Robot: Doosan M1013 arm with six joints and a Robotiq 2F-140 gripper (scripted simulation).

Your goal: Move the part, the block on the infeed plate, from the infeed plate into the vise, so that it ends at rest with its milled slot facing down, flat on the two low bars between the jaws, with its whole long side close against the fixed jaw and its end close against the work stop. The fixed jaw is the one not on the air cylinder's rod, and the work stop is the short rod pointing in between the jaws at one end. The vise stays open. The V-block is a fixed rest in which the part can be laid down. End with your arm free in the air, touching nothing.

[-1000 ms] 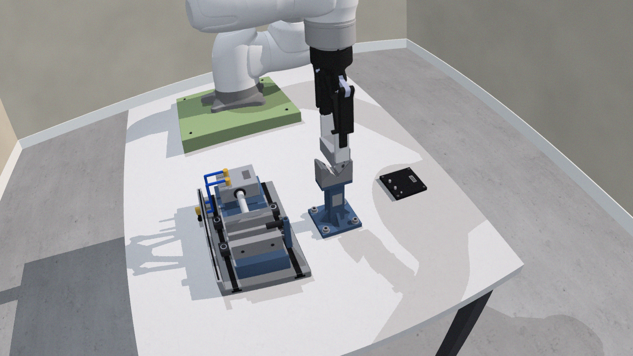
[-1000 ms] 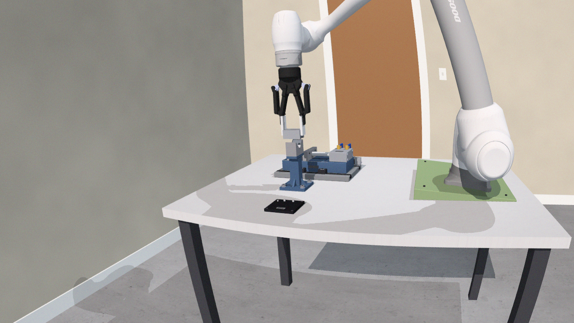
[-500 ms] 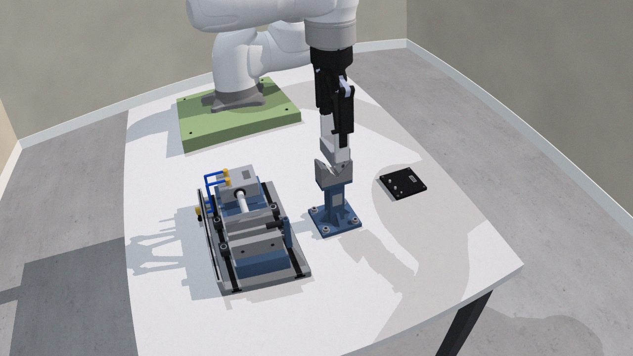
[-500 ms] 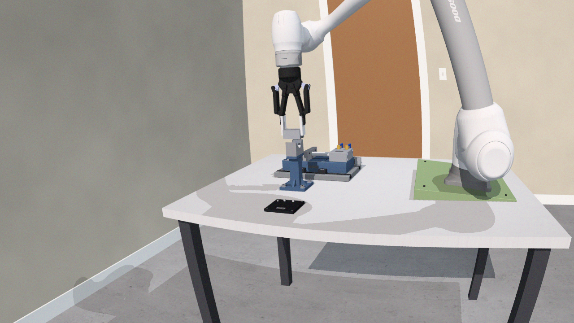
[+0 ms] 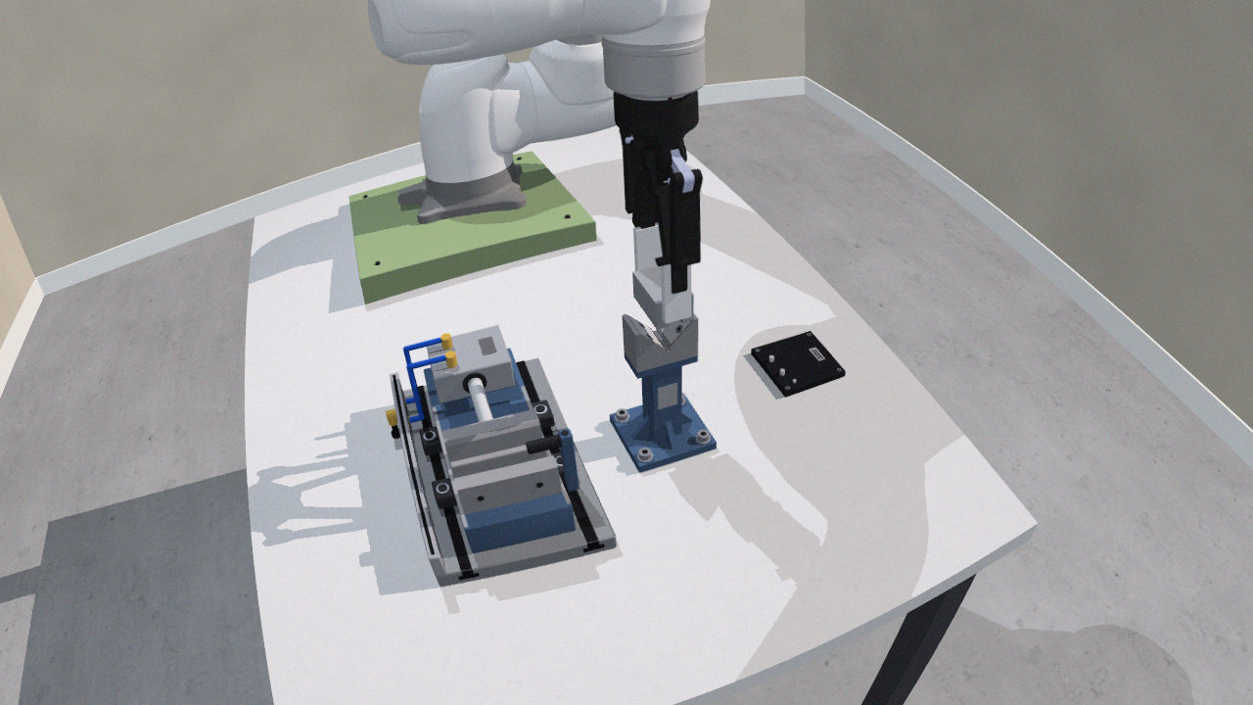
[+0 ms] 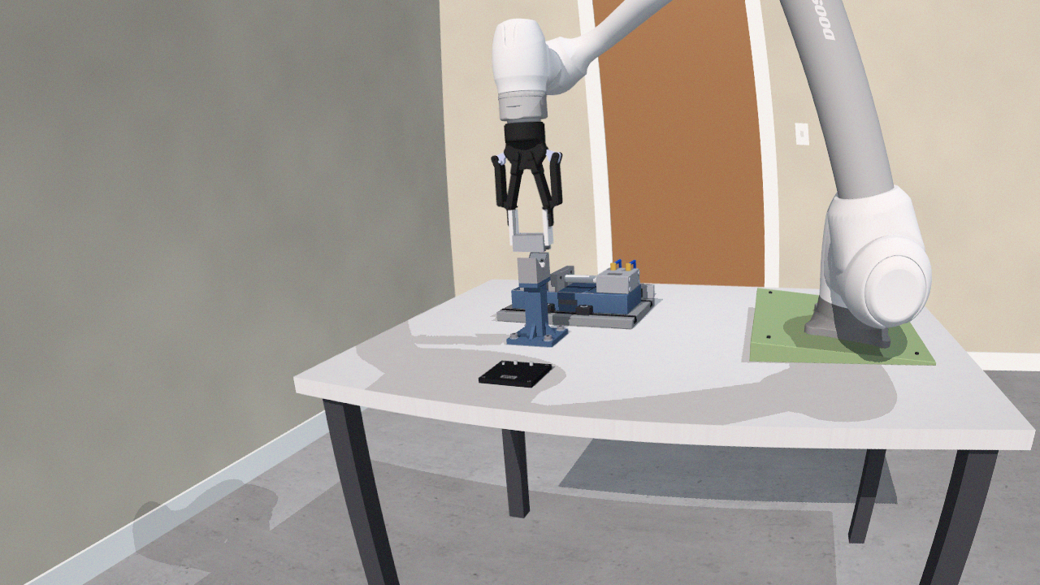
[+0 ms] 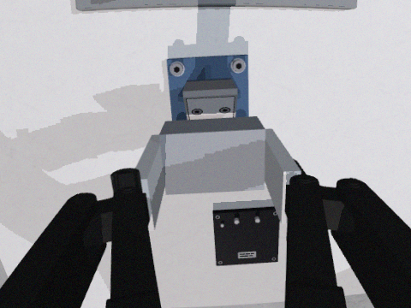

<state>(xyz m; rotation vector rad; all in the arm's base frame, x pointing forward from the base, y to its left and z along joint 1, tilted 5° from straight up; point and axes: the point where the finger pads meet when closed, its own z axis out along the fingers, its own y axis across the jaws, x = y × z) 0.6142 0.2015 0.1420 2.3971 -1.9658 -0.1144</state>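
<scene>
Right now the part is 3 cm below my hand. The rest, counted from my hand: blue work stop post 15 cm below, 11 cm to the right, 8 cm ahead; blue v-block stand 15 cm below; work stop 13 cm to the right, 12 cm below, 8 cm ahead.
</scene>
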